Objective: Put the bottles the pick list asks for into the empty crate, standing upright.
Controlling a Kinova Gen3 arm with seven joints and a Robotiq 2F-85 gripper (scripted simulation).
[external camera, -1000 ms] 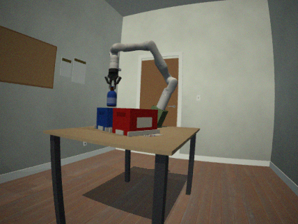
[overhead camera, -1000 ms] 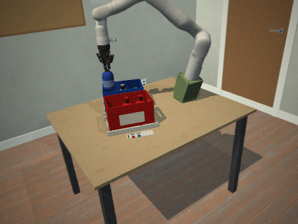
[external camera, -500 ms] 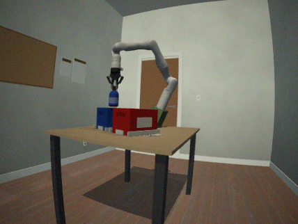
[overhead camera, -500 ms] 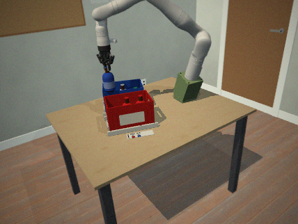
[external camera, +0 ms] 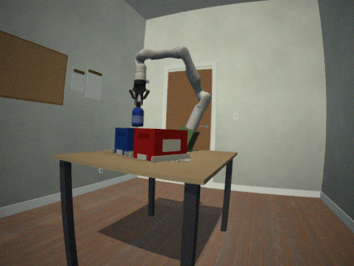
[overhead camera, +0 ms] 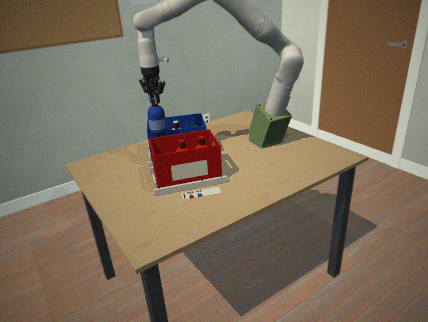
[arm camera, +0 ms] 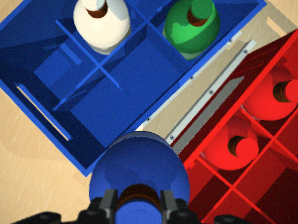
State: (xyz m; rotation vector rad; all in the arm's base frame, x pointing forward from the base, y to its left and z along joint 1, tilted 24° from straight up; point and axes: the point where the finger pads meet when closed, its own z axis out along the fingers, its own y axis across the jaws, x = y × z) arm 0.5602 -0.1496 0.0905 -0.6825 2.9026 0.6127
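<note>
My hand is 7 cm above the blue-label bottle. Round my hand: red crate 6 cm behind, 14 cm to the left, 25 cm below; then blue crate 12 cm behind, 9 cm to the right, 25 cm below; then green-label bottle 18 cm behind, 2 cm to the right, 25 cm below.
</note>
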